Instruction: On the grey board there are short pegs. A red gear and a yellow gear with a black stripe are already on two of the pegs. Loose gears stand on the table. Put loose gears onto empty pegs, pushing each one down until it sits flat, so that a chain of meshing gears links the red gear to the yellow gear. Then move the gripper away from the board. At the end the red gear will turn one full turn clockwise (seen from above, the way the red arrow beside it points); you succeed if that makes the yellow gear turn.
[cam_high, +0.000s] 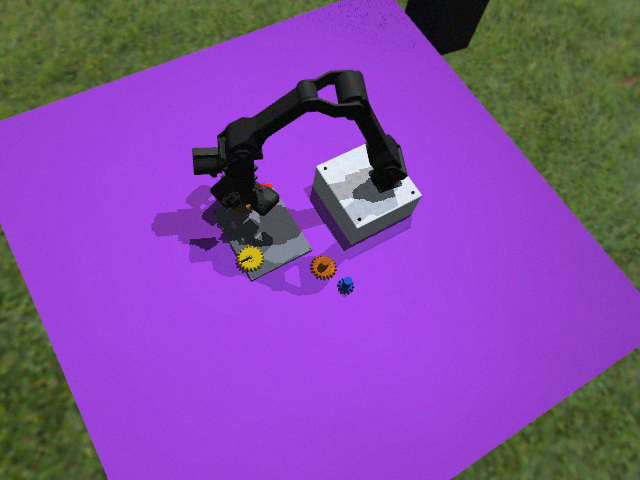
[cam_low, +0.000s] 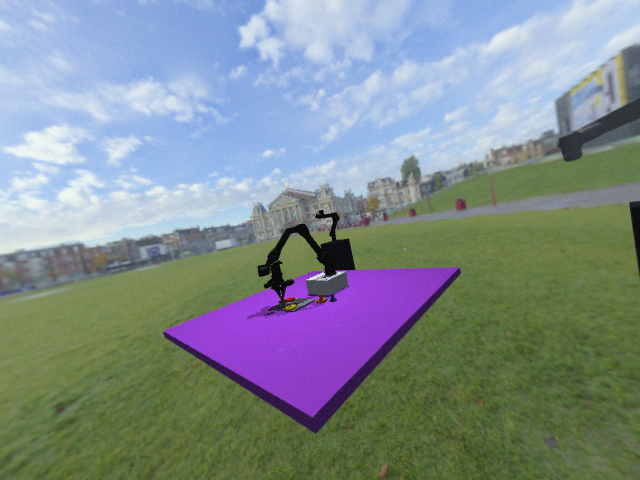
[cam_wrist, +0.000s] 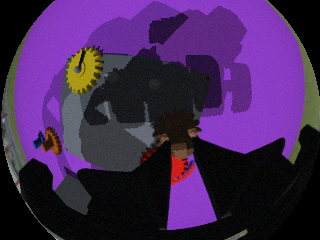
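Now: the red gear 5 cm behind my gripper tip, 1 cm to the right of it and 3 cm below it. Also, from my gripper tip: brown gear 1 cm below; then yellow gear 3 cm ahead, 14 cm to the left, 3 cm below; then orange gear 12 cm behind, 22 cm to the left, 3 cm below.
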